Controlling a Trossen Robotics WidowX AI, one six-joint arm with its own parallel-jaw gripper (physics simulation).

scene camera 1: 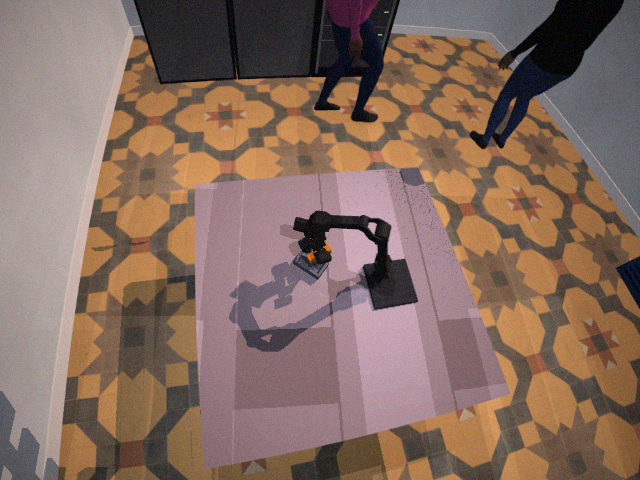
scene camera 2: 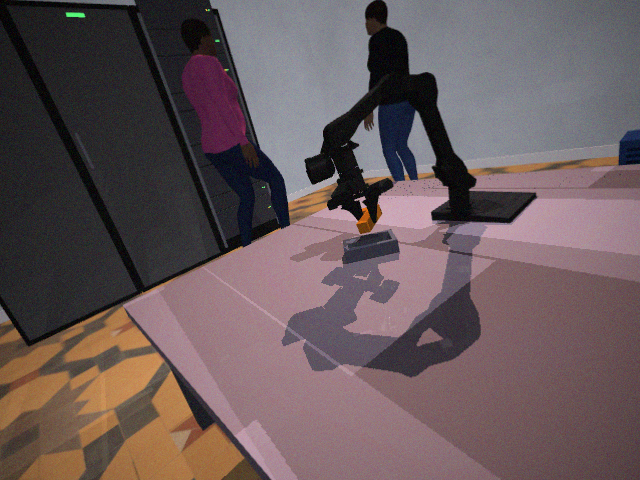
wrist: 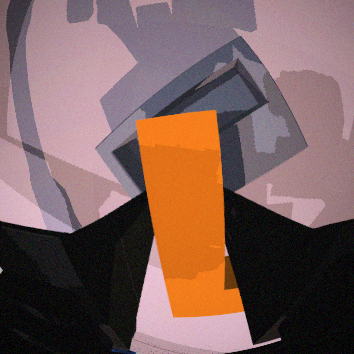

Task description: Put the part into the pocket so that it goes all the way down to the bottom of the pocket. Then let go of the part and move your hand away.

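Places are measured from the arm's base along level axes (x right, y ahead, z up), in metres.
Pixels of known places: gripper, between the fingertips: [scene camera 1: 316,257] [scene camera 2: 369,224] [wrist: 186,195]; arm's base, origin of its link: [scene camera 1: 380,273] [scene camera 2: 459,205].
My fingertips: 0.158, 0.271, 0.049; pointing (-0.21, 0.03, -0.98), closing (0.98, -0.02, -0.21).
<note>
For each thing: its middle in the pictures, then the offset to it from my fingertips, as dx, dy, dz. "*": a spot on its surface instead. Level surfaces: height alone.
- orange part, middle of its body: [wrist: 219,226] [scene camera 2: 365,219] [scene camera 1: 317,251] +0.019, -0.012, +0.010
- grey-blue block with the pocket, middle of its body: [wrist: 197,139] [scene camera 2: 369,245] [scene camera 1: 311,263] +0.001, +0.021, -0.054
- rectangular pocket, a spot on its surface: [wrist: 220,97] * +0.018, +0.055, -0.067
- pinkish table top, height of its surface: dz -0.072
The orange part [scene camera 1: 311,257] [scene camera 2: 364,224] [wrist: 180,165] is a long block, with a darker step at its lower right in the wrist view, partly hidden by a finger. My gripper [scene camera 1: 316,252] [scene camera 2: 367,217] [wrist: 186,195] is shut on it, one black finger on each long side. The grey-blue block with the pocket [scene camera 1: 314,272] [scene camera 2: 370,252] [wrist: 282,117] sits on the table below. In scene camera 2 a gap shows between part and block. In the wrist view the part's far end overlaps the rectangular pocket [wrist: 220,97], whose long side runs diagonally to the part. The part hides some of the pocket.
The arm's black base plate [scene camera 1: 395,294] [scene camera 2: 496,205] stands on the pinkish table top [scene camera 1: 279,434] [scene camera 2: 289,439], to the right of the block. Shadows of the arm fall across the table. Two people [scene camera 1: 356,56] [scene camera 2: 214,103] and dark cabinets [scene camera 1: 188,41] [scene camera 2: 67,155] are beyond the table.
</note>
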